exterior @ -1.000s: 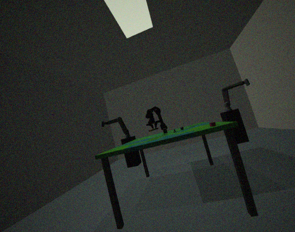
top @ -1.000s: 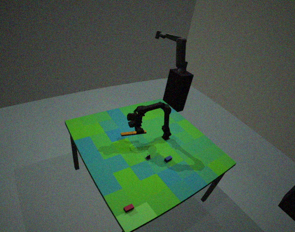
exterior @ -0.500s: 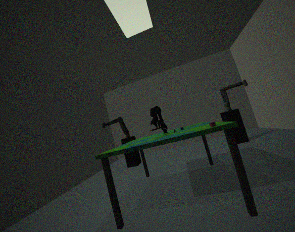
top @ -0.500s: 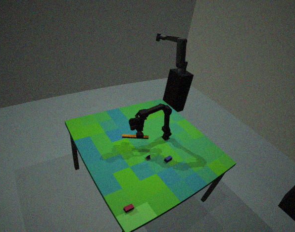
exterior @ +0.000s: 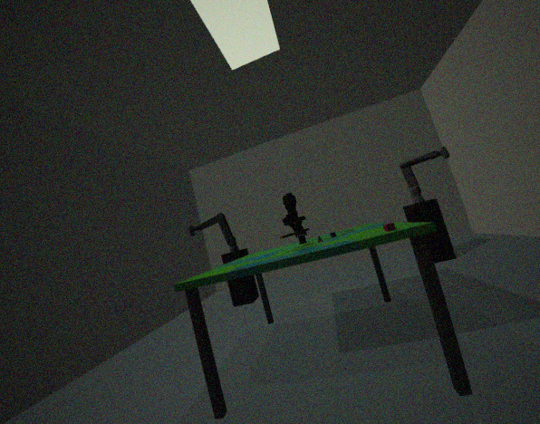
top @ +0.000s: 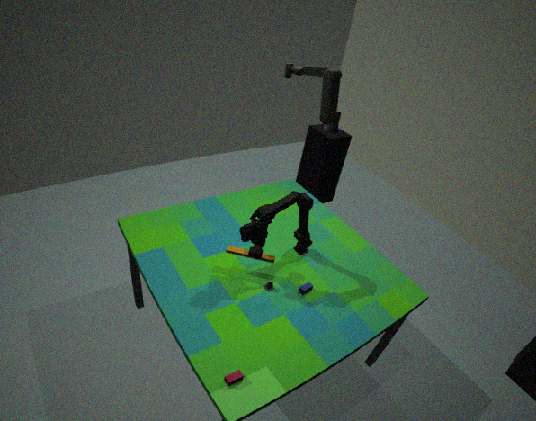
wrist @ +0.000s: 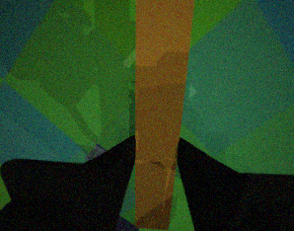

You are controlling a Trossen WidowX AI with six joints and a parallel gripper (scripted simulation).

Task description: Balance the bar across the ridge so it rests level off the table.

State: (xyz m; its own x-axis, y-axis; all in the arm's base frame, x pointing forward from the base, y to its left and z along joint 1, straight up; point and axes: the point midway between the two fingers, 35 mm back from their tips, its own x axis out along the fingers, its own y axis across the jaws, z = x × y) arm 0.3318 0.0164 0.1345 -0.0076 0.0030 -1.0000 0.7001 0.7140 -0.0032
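My gripper tip is 20 mm short of the bar and 20 mm to the left of it. The rest, counted from my gripper tip: red block: 410 mm ahead, 480 mm to the left, 80 mm below; blue block: 160 mm behind, 240 mm to the left, 80 mm below.
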